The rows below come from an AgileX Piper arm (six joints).
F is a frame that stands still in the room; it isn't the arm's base.
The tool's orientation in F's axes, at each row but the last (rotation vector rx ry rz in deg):
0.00, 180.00, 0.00
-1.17, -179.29, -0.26
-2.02, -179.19, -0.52
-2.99, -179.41, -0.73
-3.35, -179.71, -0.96
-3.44, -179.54, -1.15
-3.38, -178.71, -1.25
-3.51, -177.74, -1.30
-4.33, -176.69, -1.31
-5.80, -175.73, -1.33
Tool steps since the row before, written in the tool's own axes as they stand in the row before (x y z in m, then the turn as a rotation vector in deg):
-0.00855, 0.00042, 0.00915, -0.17, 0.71, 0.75
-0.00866, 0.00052, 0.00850, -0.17, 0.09, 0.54
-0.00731, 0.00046, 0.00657, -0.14, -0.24, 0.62
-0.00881, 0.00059, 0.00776, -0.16, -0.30, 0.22
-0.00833, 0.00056, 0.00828, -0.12, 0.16, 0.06
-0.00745, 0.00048, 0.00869, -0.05, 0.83, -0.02
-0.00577, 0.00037, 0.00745, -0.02, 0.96, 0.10
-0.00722, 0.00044, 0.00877, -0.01, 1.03, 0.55
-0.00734, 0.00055, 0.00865, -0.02, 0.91, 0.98
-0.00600, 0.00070, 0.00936, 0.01, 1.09, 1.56
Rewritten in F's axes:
0.00855, 0.00042, -0.00915, 0.17, 0.71, -0.75
0.00856, 0.00043, -0.00860, 0.16, 0.09, -0.54
0.00723, 0.00033, -0.00667, 0.13, -0.24, -0.62
0.00875, 0.00036, -0.00784, 0.15, -0.30, -0.22
0.00831, 0.00034, -0.00831, 0.13, 0.16, -0.06
0.00740, 0.00031, -0.00874, 0.08, 0.83, 0.03
0.00562, 0.00026, -0.00757, 0.05, 0.96, -0.09
0.00689, 0.00029, -0.00904, 0.03, 1.04, -0.54
0.00686, 0.00033, -0.00905, 0.01, 0.92, -0.97
0.00534, 0.00047, -0.00976, -0.05, 1.12, -1.54

